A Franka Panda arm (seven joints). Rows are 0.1 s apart.
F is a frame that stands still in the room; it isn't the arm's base.
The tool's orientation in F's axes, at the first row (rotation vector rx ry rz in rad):
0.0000 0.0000 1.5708
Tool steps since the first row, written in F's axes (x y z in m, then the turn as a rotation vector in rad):
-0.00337 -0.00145 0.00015 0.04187 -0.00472 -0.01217
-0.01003 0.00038 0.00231 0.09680 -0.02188 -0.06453
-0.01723 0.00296 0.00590 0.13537 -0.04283 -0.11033
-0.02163 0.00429 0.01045 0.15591 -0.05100 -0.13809
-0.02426 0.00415 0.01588 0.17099 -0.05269 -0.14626
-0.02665 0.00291 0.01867 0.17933 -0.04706 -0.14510
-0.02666 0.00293 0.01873 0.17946 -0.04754 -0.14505
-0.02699 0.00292 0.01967 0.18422 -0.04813 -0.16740
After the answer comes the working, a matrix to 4 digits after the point.
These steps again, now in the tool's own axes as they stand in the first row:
-0.00145 0.00337 0.00015 -0.00472 -0.04187 -0.01217
0.00038 0.01003 0.00231 -0.02188 -0.09680 -0.06453
0.00296 0.01723 0.00590 -0.04283 -0.13537 -0.11033
0.00429 0.02163 0.01045 -0.05100 -0.15591 -0.13809
0.00415 0.02426 0.01588 -0.05269 -0.17099 -0.14626
0.00291 0.02665 0.01867 -0.04706 -0.17933 -0.14510
0.00293 0.02666 0.01873 -0.04754 -0.17946 -0.14505
0.00292 0.02699 0.01967 -0.04813 -0.18422 -0.16740

The tool's axes in the first row as the columns of a matrix, in F's axes (rounded; the answer above uses it unrounded):
0.0000 -1.0000 0.0000
1.0000 0.0000 0.0000
0.0000 0.0000 1.0000

